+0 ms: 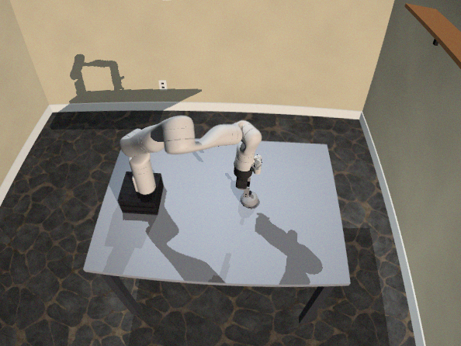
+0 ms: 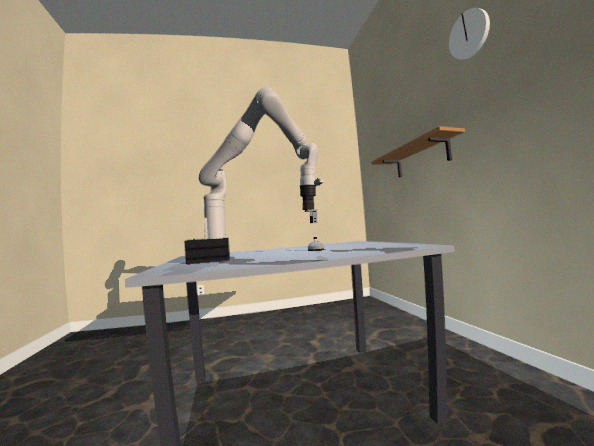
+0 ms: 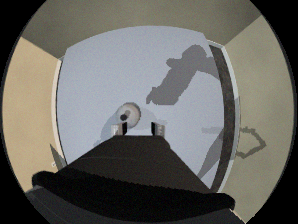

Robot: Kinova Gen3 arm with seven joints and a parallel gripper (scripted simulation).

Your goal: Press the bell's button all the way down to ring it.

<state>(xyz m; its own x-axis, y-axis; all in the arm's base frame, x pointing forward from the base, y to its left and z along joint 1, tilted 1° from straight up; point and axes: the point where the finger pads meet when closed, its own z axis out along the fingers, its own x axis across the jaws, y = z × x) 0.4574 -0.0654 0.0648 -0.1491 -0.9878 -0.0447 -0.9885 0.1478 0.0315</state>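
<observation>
Right now the bell button is 10 cm below my hand, 5 cm to the left of it and 2 cm ahead of it. From my hand the other things lie so: silver dome bell: 11 cm below, 5 cm to the left, 2 cm ahead.
</observation>
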